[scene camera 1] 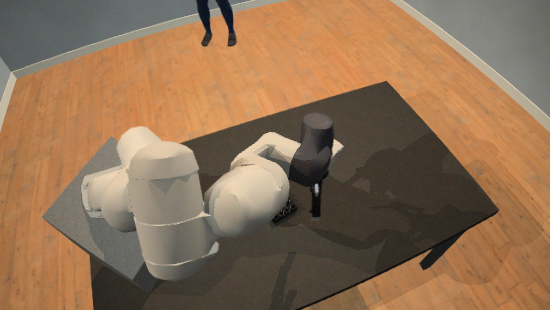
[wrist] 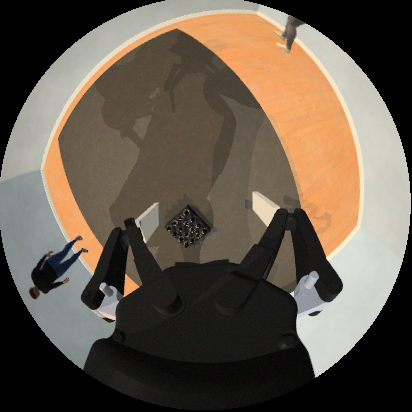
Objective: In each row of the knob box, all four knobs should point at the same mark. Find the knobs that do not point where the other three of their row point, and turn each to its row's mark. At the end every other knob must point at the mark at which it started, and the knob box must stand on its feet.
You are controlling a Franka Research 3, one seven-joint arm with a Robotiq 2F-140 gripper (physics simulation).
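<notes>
The black knob box [scene camera 1: 285, 212] [wrist: 188, 227] stands on the dark table, with several small dark knobs with light marks on its top. In the scene view the arm hides part of it. In the wrist view it shows whole, turned like a diamond, between the two fingers and nearer the left one. The knobs are too small to tell where each points. My gripper [scene camera 1: 316, 218] [wrist: 205, 205] is open and empty, its fingers wide apart. It hangs above the table, to the right of the box in the scene view.
The dark table [scene camera 1: 360, 115] [wrist: 165, 160] bears shadows of the arm. The arm's grey base plate [scene camera 1: 107, 155] is at the table's left end. A person [scene camera 1: 218, 20] [wrist: 50, 270] stands on the floor beyond the table, and another person [wrist: 290, 32] shows at the wrist view's top.
</notes>
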